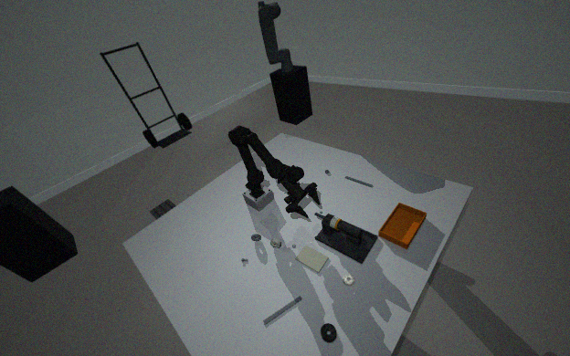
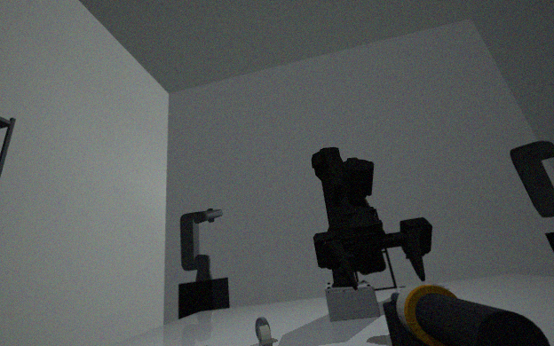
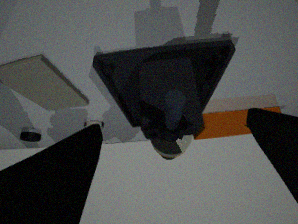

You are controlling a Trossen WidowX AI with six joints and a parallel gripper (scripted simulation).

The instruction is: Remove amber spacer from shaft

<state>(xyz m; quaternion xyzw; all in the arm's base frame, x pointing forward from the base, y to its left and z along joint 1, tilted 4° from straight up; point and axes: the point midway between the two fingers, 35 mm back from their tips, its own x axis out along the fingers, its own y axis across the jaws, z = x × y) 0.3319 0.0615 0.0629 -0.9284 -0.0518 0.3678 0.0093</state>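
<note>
Right now the thin shaft is 100 mm ahead of my gripper tip, 20 mm below it and 10 mm to the left of it. Round my gripper tip: pale spacer (120 mm ahead, 20 mm below, 10 mm to the left); then amber spacer (130 mm ahead, 20 mm to the left, 20 mm below); then pale flat plate (150 mm to the right, 100 mm ahead, 90 mm below).
</note>
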